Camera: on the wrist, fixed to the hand. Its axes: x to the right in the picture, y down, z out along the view.
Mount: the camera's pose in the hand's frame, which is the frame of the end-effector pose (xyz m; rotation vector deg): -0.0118 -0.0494 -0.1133 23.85 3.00 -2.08
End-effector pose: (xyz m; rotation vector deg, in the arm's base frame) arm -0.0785 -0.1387 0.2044 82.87 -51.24 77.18
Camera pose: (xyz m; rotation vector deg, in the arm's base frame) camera -0.0682 -0.0172 0.1808 98.53 -32.62 91.68
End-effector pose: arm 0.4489 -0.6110 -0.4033 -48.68 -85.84 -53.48
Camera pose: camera 0.4539 -0.7347 -0.4126 -28.25 -91.19 -36.11
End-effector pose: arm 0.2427 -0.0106 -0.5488 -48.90 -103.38 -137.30
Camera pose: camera 0.1901 -0.0992 -0.6180 -40.51 -125.77 -110.26
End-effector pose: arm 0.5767 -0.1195 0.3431 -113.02 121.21 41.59
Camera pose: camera 0.6496 -0.1604 0.4350 -103.68 117.21 11.63
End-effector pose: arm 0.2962 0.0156 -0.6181 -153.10 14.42 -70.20
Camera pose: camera 0.2060 0.0546 -0.5422 -131.66 -2.49 -69.01
